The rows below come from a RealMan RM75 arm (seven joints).
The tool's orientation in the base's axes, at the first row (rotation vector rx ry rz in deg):
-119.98 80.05 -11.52
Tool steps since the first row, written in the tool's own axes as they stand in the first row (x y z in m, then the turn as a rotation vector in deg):
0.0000 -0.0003 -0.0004 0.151 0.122 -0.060
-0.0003 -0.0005 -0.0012 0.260 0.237 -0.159
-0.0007 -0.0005 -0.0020 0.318 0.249 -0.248
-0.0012 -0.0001 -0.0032 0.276 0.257 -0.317
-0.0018 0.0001 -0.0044 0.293 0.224 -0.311
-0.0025 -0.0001 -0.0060 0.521 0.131 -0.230
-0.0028 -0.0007 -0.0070 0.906 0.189 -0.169
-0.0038 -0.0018 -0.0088 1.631 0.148 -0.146
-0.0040 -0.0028 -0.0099 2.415 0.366 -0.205
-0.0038 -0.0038 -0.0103 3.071 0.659 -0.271
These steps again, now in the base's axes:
0.0001 -0.0001 0.0005 -0.057 -0.188 -0.050
-0.0003 -0.0001 0.0013 -0.144 -0.354 -0.057
-0.0008 -0.0001 0.0020 -0.167 -0.443 -0.003
-0.0018 -0.0002 0.0029 -0.222 -0.436 0.056
-0.0028 -0.0002 0.0038 -0.186 -0.440 0.066
-0.0036 -0.0002 0.0054 0.021 -0.584 0.008
-0.0037 -0.0002 0.0066 0.169 -0.913 -0.151
-0.0041 0.0003 0.0088 0.525 -1.531 -0.291
-0.0039 0.0003 0.0103 0.667 -2.300 -0.522
-0.0032 0.0002 0.0112 0.691 -2.980 -0.764

